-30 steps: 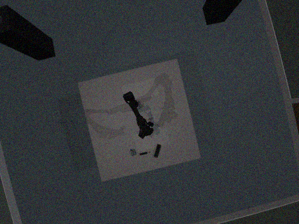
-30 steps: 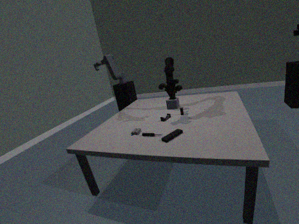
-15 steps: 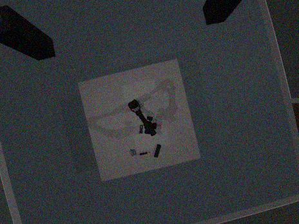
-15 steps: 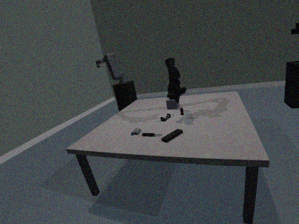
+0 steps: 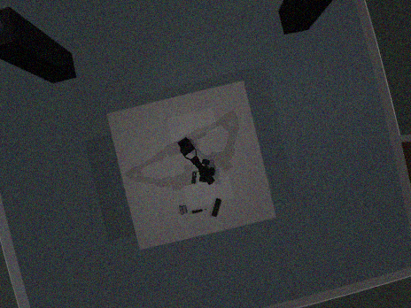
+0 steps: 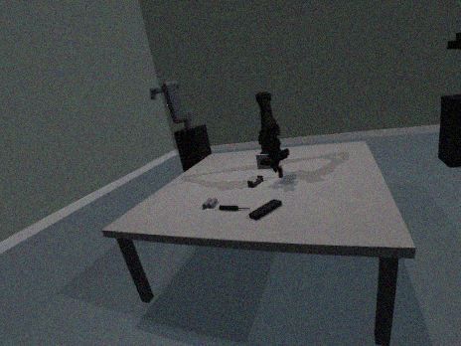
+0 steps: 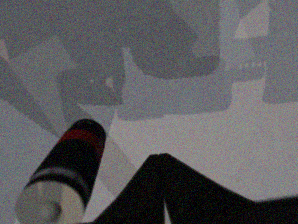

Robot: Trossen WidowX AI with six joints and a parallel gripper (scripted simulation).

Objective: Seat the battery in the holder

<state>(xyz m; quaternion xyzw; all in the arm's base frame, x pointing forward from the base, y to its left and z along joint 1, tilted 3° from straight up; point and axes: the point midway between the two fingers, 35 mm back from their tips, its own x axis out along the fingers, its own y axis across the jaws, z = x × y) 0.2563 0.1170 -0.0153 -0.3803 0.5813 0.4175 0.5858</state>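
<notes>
My gripper tip is now 40 mm past the battery, 10 mm to the right of it and 10 mm above it. The rest, counted from my gripper tip: screwdriver (360 mm ahead, 110 mm to the right, 30 mm below); then black bar (370 mm ahead, 30 mm to the left, 30 mm below).
</notes>
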